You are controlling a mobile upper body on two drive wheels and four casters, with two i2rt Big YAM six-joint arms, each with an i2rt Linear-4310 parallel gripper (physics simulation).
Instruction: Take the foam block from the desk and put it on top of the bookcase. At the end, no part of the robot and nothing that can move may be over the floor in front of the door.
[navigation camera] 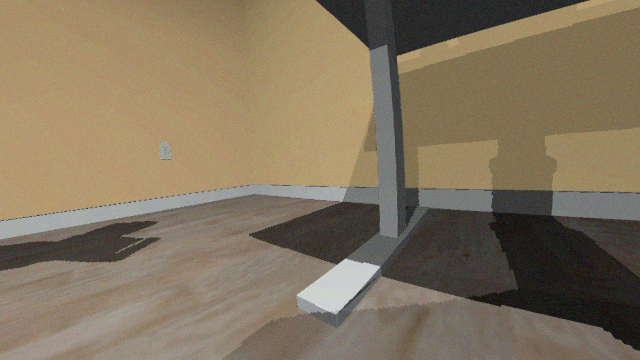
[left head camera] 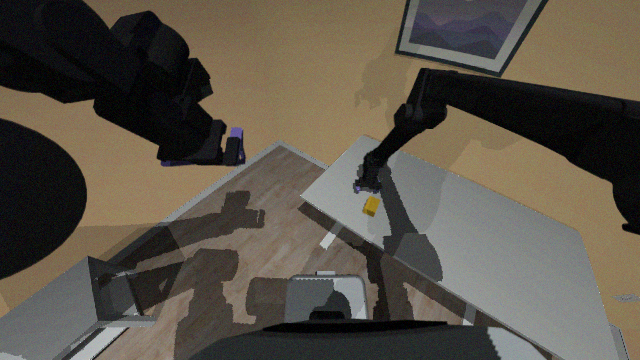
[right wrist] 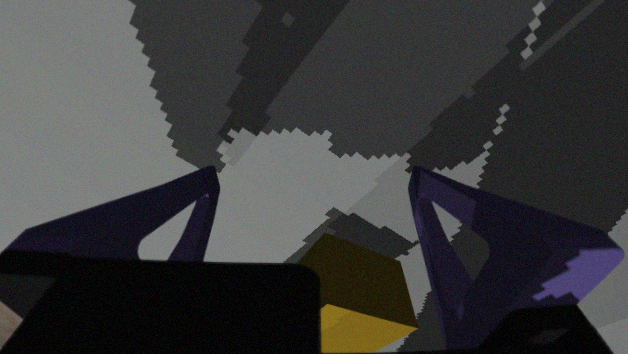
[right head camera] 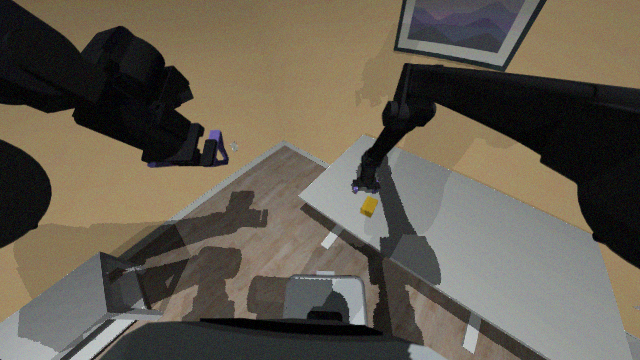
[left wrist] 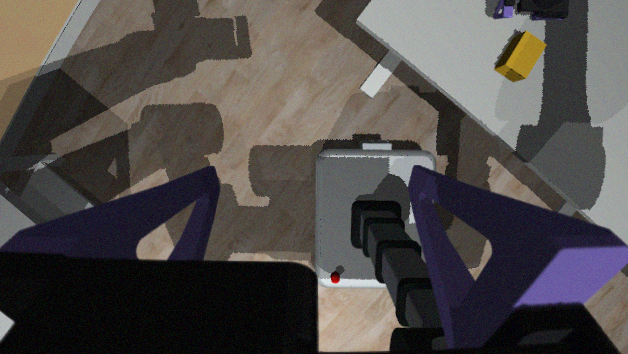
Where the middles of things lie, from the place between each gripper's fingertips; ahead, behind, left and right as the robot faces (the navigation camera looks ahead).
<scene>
The yellow foam block (left wrist: 523, 51) lies 530 mm below my left hand, 470 mm to the right of it and 220 mm ahead of it.
I see my right gripper 100 mm past the yellow foam block, 20 mm below it and 10 mm to the left of it.
</scene>
